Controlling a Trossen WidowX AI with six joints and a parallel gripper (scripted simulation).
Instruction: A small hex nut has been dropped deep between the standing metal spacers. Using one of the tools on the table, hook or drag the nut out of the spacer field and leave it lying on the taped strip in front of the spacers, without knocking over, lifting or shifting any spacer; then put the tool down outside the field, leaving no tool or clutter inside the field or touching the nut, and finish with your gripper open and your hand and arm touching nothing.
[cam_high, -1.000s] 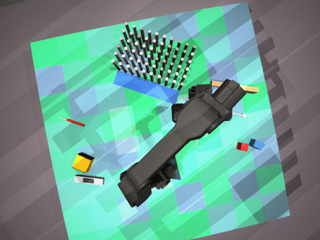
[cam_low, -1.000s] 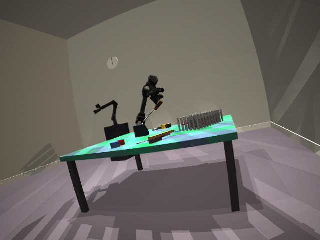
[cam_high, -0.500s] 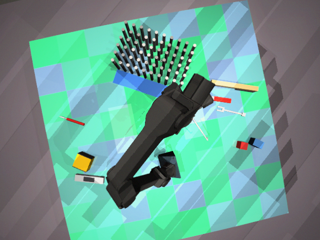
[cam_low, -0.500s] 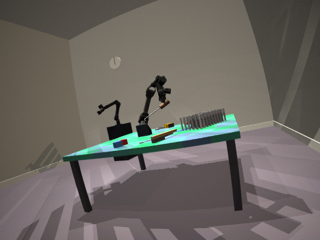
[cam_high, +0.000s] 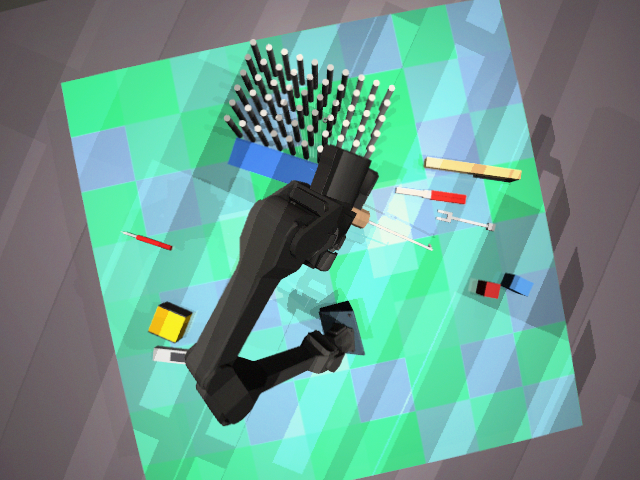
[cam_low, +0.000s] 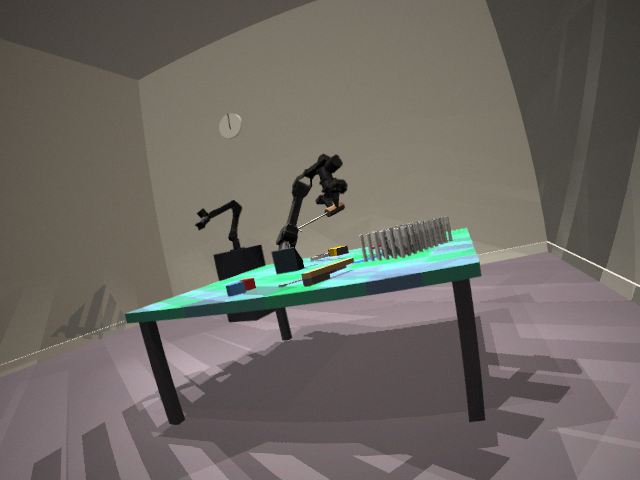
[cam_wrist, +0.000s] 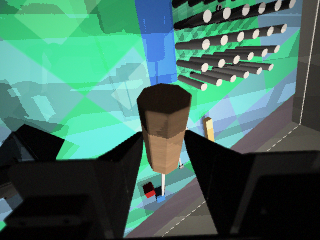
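The blue taped strip lies 24 cm below my gripper tip, 15 cm ahead of it and 11 cm to the left of it. Round my gripper tip: grey fork tool (37 cm to the right, 23 cm below, 3 cm behind); then hex nut (28 cm ahead, 23 cm below, 1 cm to the left); then wire hook tool (9 cm to the right, 4 cm behind, 3 cm below).
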